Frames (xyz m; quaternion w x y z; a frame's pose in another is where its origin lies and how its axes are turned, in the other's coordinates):
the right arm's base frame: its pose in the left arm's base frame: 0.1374 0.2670 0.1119 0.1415 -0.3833 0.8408 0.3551
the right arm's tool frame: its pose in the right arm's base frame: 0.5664 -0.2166 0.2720 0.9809 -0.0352 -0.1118 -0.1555
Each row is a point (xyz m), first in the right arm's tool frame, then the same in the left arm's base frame.
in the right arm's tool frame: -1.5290 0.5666 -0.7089
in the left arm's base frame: -0.0086 0.3149 1.2814
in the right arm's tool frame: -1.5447 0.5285 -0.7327
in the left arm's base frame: 0.0319 0.2932 1.2937
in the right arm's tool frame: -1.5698 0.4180 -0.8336
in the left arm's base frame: 0.1403 0.1936 1.3307
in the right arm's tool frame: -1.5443 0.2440 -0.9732
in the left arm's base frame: 0.2852 0.0221 1.3278
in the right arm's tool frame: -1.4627 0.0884 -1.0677
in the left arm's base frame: 0.3919 -0.1336 1.2631
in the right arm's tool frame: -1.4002 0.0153 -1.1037
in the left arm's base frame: 0.4325 -0.2112 1.2094
